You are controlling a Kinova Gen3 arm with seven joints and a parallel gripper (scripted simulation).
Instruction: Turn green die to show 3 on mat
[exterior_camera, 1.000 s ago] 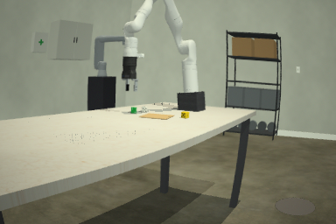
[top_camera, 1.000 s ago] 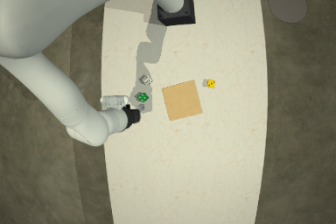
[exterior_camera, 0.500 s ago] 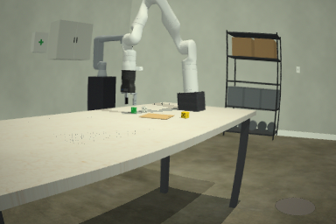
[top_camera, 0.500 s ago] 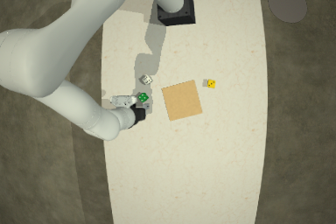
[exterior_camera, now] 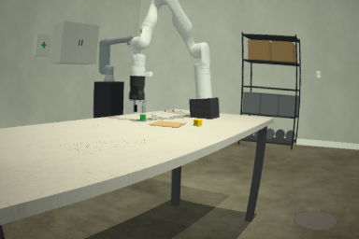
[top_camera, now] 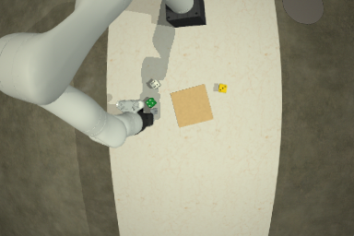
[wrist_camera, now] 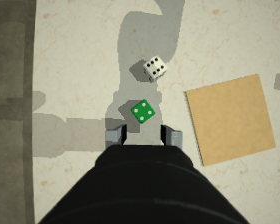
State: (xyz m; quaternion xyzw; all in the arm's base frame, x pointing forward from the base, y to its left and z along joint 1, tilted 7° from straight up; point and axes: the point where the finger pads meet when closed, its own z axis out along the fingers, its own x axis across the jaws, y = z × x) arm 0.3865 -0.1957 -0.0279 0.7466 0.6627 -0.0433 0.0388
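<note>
The green die is 50 mm below my hand and 30 mm behind it. From my hand the other things lie so: white die 100 mm behind, 50 mm below, 30 mm to the left; yellow die 290 mm to the left, 50 mm below, 50 mm behind; tan mat 160 mm to the left, 60 mm below.
</note>
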